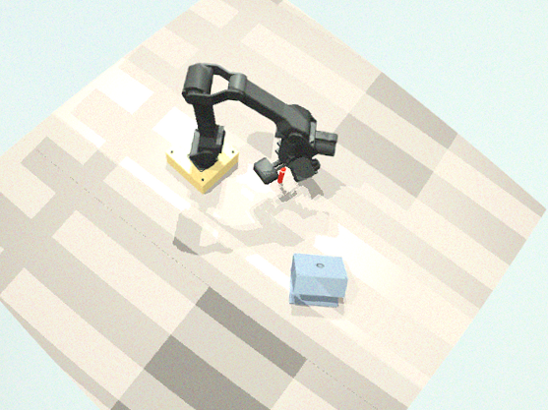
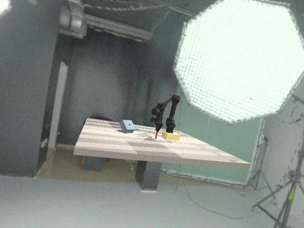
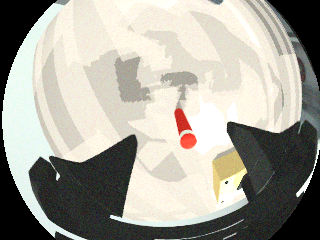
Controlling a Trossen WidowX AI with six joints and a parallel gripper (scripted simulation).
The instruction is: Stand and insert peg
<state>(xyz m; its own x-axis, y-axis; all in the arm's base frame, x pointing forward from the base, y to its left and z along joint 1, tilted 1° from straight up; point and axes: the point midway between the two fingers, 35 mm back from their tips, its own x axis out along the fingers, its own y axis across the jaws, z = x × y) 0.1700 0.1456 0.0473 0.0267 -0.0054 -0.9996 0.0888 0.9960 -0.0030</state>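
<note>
The red peg is 1 cm below my gripper tip. Also, from my gripper tip: sloped panel (27 cm ahead, 12 cm to the right, 1 cm below).
</note>
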